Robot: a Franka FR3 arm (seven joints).
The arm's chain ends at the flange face. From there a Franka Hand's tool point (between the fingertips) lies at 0.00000 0.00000 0.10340 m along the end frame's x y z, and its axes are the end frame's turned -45 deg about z.
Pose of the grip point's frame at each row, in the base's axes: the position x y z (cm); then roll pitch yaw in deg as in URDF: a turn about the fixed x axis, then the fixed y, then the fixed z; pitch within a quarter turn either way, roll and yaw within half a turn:
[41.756, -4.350, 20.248, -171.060, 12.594, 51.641]
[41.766, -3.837, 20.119, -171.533, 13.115, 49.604]
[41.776, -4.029, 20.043, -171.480, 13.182, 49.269]
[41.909, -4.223, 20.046, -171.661, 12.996, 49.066]
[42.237, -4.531, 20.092, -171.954, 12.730, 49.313]
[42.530, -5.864, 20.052, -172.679, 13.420, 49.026]
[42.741, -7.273, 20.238, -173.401, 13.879, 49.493]
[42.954, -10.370, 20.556, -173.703, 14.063, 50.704]
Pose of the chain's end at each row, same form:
[44.398, -3.601, 30.217, 177.213, 15.154, 5.282]
[44.429, -3.056, 30.080, 176.492, 15.180, 3.161]
[44.458, -3.261, 29.999, 176.479, 15.263, 2.811]
[44.549, -3.467, 30.015, 176.493, 15.007, 2.652]
[44.805, -3.764, 30.079, 176.488, 14.617, 2.963]
[45.086, -4.931, 30.028, 175.468, 14.581, 2.583]
[45.245, -6.172, 30.210, 174.625, 14.389, 3.010]
[45.413, -9.156, 30.526, 174.279, 14.303, 4.208]

